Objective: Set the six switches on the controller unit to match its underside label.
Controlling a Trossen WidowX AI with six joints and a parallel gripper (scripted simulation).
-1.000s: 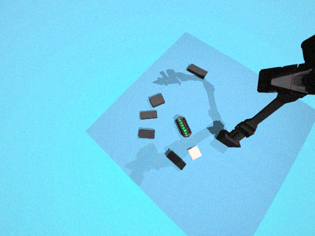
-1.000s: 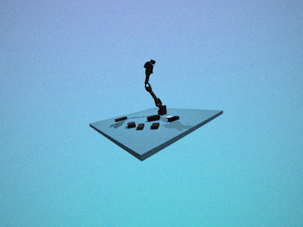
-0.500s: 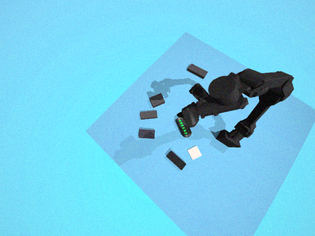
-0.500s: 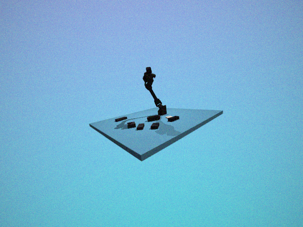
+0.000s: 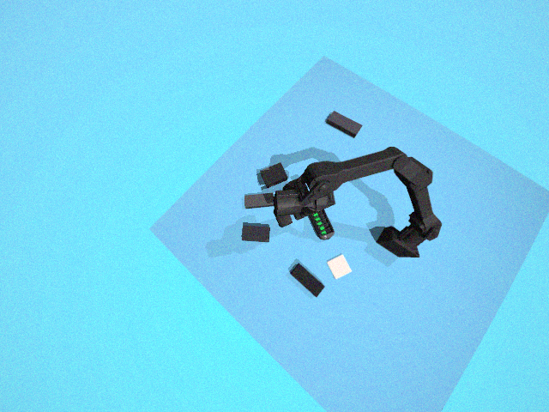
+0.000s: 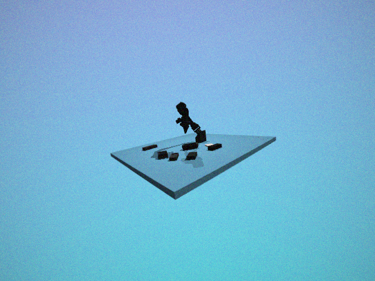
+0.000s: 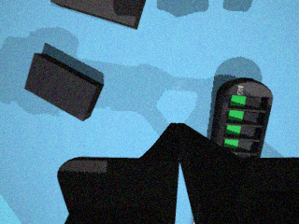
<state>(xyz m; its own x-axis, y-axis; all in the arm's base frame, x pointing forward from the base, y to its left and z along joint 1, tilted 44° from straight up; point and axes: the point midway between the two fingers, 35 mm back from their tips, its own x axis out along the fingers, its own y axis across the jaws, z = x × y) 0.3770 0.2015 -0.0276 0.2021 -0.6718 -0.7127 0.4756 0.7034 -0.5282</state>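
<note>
My gripper tip is now 260 mm past the white block, 50 mm to the right of it and 160 mm above it.
</note>
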